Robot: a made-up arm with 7 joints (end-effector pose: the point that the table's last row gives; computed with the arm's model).
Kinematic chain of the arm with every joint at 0, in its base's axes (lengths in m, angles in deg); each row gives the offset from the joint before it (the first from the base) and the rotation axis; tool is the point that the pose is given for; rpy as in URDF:
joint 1: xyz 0 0 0.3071 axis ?
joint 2: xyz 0 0 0 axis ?
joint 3: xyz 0 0 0.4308 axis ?
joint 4: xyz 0.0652 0 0 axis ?
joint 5: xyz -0.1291 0 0.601 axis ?
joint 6: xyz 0 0 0 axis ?
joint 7: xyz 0.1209 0 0 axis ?
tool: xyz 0 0 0 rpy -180 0 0
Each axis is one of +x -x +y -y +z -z.
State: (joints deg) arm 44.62 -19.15 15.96 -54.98 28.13 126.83 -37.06
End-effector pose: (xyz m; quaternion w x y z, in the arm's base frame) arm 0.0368 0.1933 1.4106 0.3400 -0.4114 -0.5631 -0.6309
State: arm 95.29 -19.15 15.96 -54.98 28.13 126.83 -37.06
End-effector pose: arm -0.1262 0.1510 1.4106 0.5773 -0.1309 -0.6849 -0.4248
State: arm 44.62 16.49 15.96 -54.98 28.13 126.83 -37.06
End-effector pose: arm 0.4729 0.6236 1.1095 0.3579 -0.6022 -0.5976 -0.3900
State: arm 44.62 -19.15 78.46 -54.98 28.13 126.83 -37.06
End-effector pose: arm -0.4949 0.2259 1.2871 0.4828 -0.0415 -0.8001 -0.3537
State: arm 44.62 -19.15 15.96 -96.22 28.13 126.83 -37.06
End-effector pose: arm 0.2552 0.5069 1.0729 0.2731 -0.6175 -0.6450 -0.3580
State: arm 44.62 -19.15 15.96 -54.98 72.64 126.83 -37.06
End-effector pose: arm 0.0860 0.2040 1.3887 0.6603 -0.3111 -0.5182 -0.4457
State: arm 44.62 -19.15 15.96 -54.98 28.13 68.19 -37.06
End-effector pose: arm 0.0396 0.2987 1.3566 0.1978 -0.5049 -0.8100 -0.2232
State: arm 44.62 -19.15 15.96 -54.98 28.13 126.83 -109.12
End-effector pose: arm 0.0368 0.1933 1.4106 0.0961 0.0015 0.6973 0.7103
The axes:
joint 1: +z
joint 2: +y
joint 3: +z
joint 4: -y
joint 5: +z
joint 6: -y
joint 7: -z

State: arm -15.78 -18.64 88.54 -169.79 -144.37 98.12 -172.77
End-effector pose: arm 0.1608 0.2731 0.0619 0.2457 -0.5944 -0.2225 -0.7327
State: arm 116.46 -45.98 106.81 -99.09 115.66 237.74 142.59
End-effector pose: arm -0.3278 -0.6117 0.5419 0.0308 0.6092 -0.2649 -0.7468
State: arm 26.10 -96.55 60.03 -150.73 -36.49 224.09 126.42
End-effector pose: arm -0.2881 0.3617 0.4977 0.6053 -0.5045 -0.4418 -0.4289
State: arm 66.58 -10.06 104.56 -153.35 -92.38 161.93 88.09
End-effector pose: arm -0.4676 -0.0255 0.1846 0.1867 -0.0506 -0.9467 -0.2574
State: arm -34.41 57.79 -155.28 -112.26 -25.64 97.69 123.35
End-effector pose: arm -0.2995 -0.2013 1.0642 0.5085 -0.8142 -0.2786 0.0317
